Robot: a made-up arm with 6 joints. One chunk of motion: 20 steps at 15 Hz.
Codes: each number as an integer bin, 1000 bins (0 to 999) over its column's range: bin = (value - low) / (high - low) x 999, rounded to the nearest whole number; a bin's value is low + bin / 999 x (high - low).
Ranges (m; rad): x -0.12..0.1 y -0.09..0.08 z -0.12..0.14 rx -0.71..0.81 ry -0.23..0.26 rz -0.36..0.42
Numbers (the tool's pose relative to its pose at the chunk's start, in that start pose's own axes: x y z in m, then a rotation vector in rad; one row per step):
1: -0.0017 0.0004 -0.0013 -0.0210 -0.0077 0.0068
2: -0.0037 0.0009 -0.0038 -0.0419 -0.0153 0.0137
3: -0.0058 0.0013 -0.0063 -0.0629 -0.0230 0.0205
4: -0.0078 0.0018 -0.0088 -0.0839 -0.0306 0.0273
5: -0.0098 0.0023 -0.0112 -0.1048 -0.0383 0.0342
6: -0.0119 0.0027 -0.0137 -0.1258 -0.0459 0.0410
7: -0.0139 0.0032 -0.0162 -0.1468 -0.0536 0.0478
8: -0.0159 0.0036 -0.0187 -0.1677 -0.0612 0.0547
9: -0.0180 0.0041 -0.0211 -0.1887 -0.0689 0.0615
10: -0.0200 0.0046 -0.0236 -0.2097 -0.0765 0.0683
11: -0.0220 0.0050 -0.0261 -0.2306 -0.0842 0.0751
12: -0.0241 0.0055 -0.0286 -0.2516 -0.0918 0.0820
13: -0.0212 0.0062 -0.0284 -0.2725 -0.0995 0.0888
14: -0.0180 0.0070 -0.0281 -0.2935 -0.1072 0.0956
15: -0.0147 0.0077 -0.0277 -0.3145 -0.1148 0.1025
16: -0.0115 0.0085 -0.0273 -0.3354 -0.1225 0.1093
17: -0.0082 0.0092 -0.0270 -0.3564 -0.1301 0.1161
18: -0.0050 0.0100 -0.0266 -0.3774 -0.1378 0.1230
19: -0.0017 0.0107 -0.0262 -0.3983 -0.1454 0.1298
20: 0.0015 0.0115 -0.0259 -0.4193 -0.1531 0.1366
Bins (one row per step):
1: 537 531 456 453 453 470
2: 528 534 446 439 438 479
3: 519 537 437 425 422 487
4: 509 539 427 411 407 496
5: 500 542 418 398 391 505
6: 491 545 408 384 375 514
7: 482 548 399 370 360 522
8: 473 550 389 356 344 531
9: 463 553 380 343 328 540
10: 454 556 370 329 313 549
11: 445 558 361 315 297 557
12: 435 561 351 301 282 566
13: 449 565 352 288 266 575
14: 463 570 353 274 250 584
15: 478 574 355 260 235 592
16: 493 579 356 246 219 601
17: 508 583 357 232 204 610
18: 522 588 359 219 188 619
19: 537 592 360 205 172 627
20: 552 596 362 191 157 636

